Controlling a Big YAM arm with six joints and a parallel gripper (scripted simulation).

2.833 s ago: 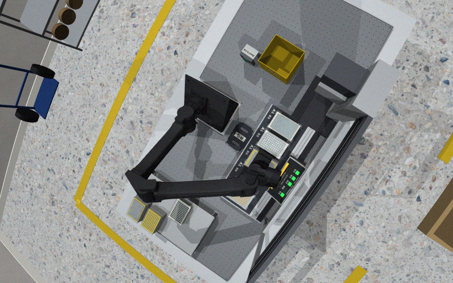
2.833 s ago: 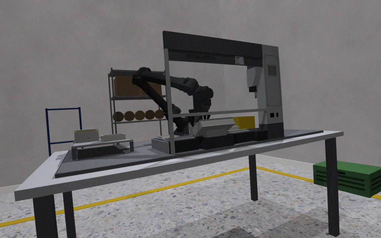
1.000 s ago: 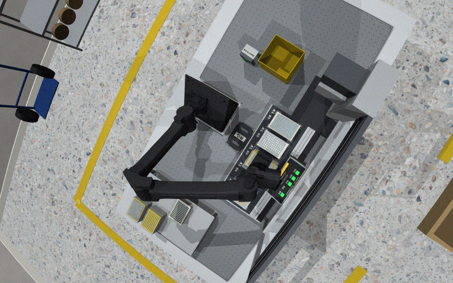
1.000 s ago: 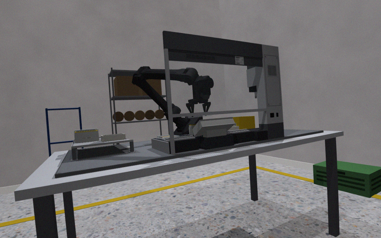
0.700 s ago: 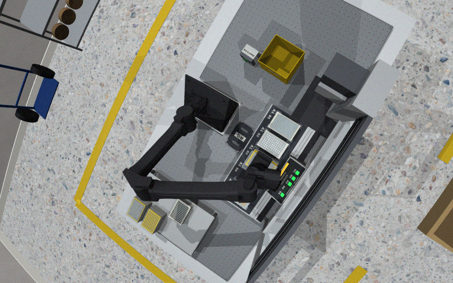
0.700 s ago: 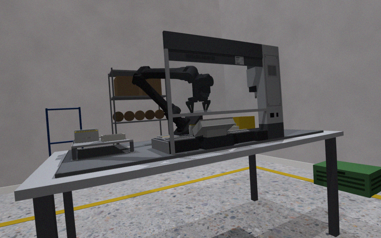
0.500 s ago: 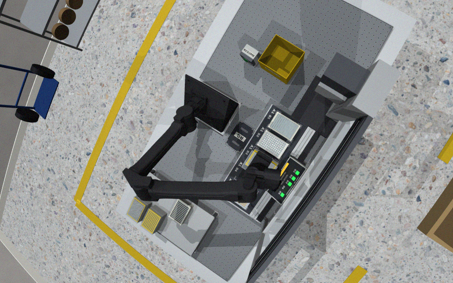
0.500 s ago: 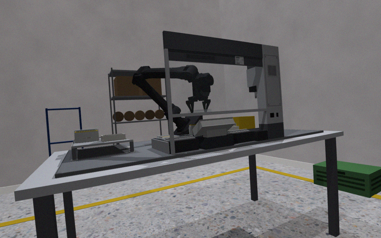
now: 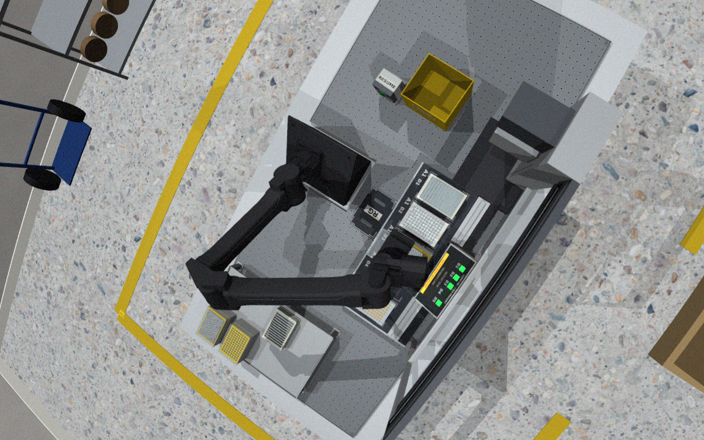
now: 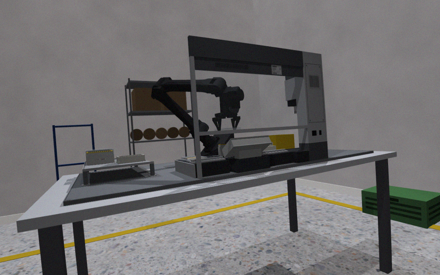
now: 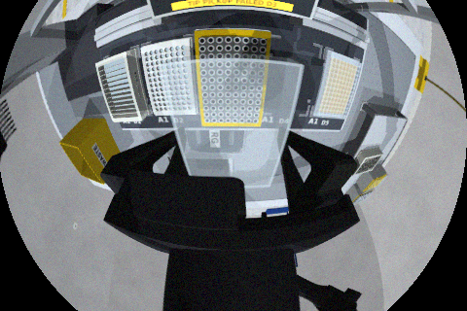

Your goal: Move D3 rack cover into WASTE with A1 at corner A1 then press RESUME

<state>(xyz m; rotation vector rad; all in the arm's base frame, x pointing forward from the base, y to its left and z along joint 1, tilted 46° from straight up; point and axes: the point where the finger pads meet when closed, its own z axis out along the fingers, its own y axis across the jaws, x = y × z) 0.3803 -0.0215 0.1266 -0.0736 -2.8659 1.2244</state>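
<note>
The tip rack is 20 mm ahead of my hand, 10 mm to the right of it and 80 mm below it. The rest, counted from my hand: plate: 30 mm ahead, 100 mm to the left, 120 mm below; then frame bar: 210 mm ahead, 40 mm to the left, 10 mm below; then clear cover: 10 mm above.
</note>
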